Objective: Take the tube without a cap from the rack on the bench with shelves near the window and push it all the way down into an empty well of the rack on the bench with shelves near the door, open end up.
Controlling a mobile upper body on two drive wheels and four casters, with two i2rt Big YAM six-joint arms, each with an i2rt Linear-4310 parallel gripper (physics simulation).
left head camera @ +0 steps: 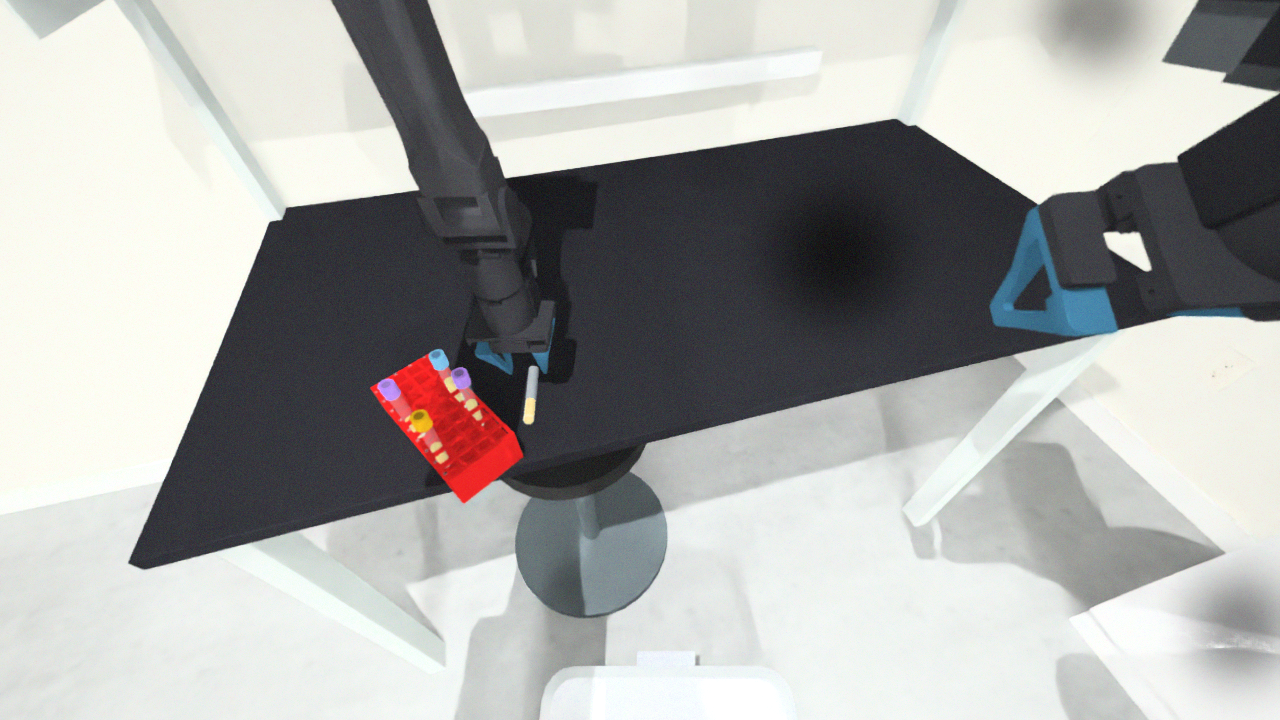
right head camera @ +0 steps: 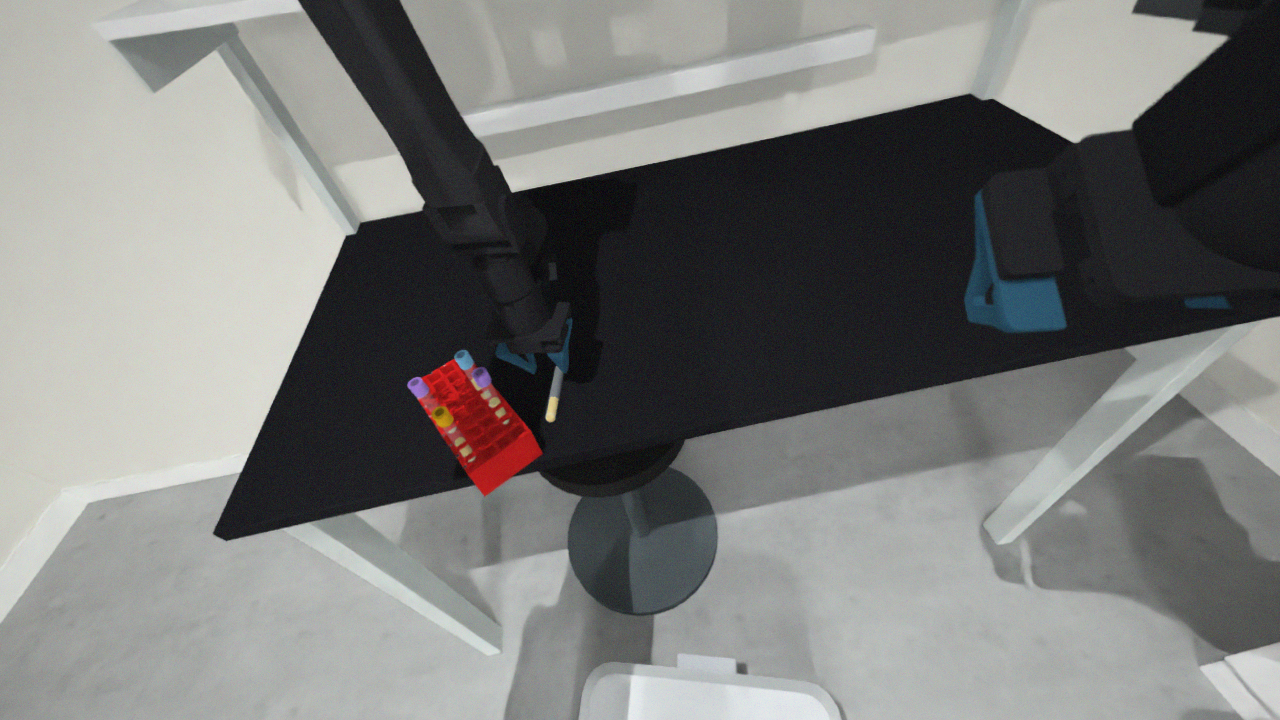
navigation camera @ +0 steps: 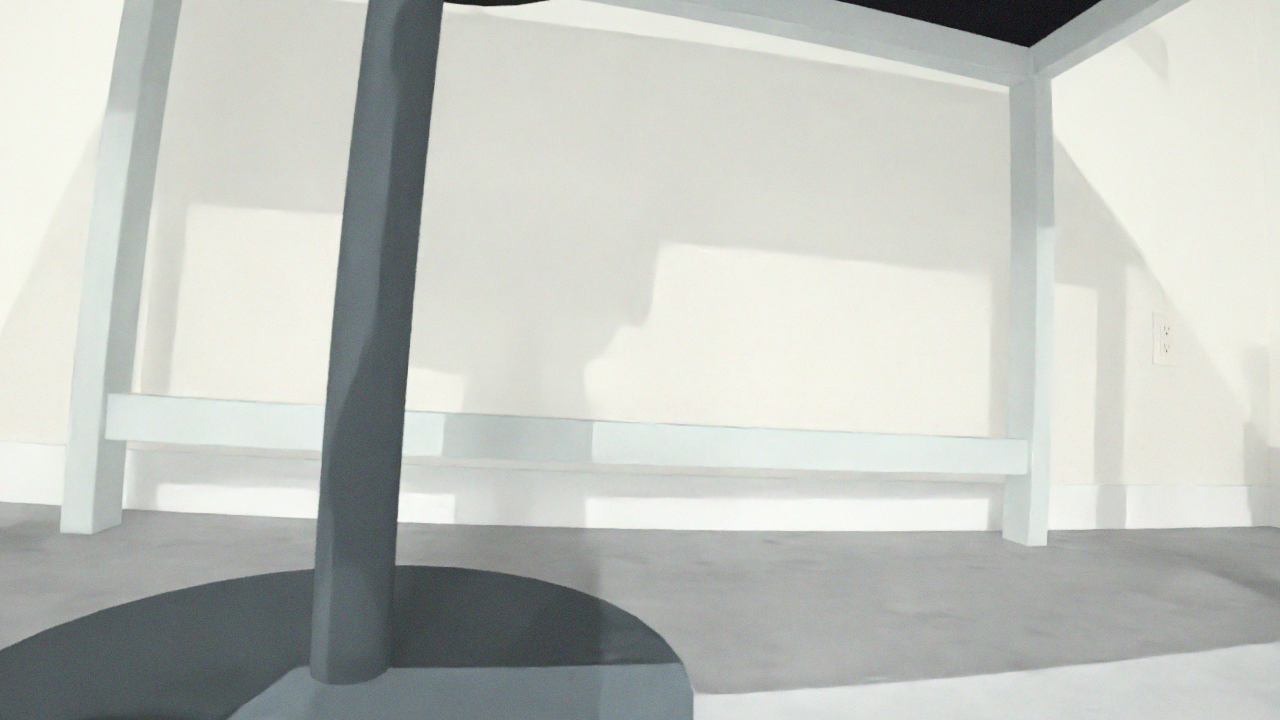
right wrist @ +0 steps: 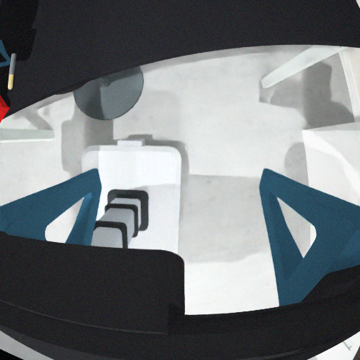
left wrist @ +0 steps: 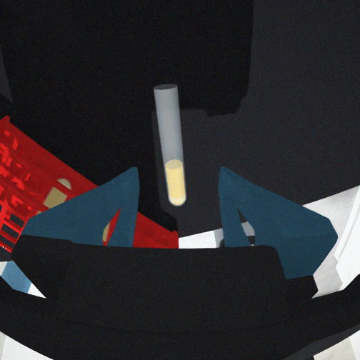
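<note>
The uncapped tube [left head camera: 530, 394] [right head camera: 554, 394] [left wrist: 171, 130] [right wrist: 12, 72] lies on the black bench top [left head camera: 716, 268] [right head camera: 760, 268], beside the red rack [left head camera: 490, 470] [right head camera: 510, 462]. Its round end with yellow content points to the bench's front edge, its open end toward the left arm. My left gripper [left head camera: 527, 369] [right head camera: 547, 369] [left wrist: 178, 176] is partly open and empty, low near the tube's open end; in the left wrist view the tube shows between and beyond the fingertips. My right gripper [right wrist: 180, 177] is wide open and empty, far off at the right. Which bench this is cannot be told.
The rack holds tubes with two purple caps [left head camera: 388, 389] [left head camera: 460, 377], a blue cap [left head camera: 437, 359] and a gold cap [left head camera: 420, 419]. A stool [left head camera: 590, 555] [right head camera: 642, 555] [navigation camera: 375, 358] stands at the bench's front edge. The white robot base [left head camera: 666, 694] [right head camera: 707, 694] is in front of it.
</note>
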